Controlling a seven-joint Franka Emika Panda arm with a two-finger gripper.
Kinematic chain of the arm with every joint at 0, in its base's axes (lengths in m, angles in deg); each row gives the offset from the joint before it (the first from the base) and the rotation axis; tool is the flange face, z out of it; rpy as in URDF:
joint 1: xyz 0 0 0.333 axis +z
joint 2: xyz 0 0 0 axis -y
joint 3: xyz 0 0 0.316 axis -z
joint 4: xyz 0.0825 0 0 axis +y
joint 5: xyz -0.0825 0 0.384 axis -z
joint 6: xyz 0 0 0 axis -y
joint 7: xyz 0.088 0 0 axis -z
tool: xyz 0 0 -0.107 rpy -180 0 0
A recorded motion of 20 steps. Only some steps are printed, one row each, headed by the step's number.
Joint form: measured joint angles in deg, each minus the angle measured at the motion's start. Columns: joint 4, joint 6, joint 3, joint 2, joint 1, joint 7, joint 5.
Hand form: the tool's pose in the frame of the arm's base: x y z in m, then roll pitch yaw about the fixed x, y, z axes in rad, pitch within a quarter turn. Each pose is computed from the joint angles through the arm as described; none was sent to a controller.
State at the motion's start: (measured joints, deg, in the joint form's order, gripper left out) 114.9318 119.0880 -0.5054 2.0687 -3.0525 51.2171 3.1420
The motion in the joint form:
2: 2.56 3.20 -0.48 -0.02 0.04 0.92 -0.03
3: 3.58 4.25 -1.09 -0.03 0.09 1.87 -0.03
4: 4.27 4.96 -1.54 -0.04 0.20 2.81 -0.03
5: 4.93 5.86 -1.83 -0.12 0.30 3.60 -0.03
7: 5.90 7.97 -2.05 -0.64 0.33 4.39 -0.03
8: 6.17 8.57 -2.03 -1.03 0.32 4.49 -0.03
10: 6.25 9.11 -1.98 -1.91 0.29 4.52 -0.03
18: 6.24 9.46 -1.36 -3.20 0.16 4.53 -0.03
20: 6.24 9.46 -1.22 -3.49 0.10 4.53 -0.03
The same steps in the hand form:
2: 0.5531 -0.0219 0.4656 -3.0781 -0.1121 -0.9226
3: 0.5517 -0.0153 0.4587 -3.0760 -0.1112 -0.9269
4: 0.5507 -0.0098 0.4541 -3.0740 -0.1102 -0.9330
5: 0.5501 -0.0059 0.4494 -3.0701 -0.1107 -0.9395
7: 0.5511 -0.0033 0.4400 -3.0591 -0.1150 -0.9483
8: 0.5518 -0.0035 0.4351 -3.0594 -0.1137 -0.9500
10: 0.5539 -0.0043 0.4269 -3.0648 -0.1086 -0.9509
18: 0.5564 -0.0116 0.4151 -3.0774 -0.0984 -0.9626
20: 0.5568 -0.0136 0.4123 -3.0815 -0.0953 -0.9657

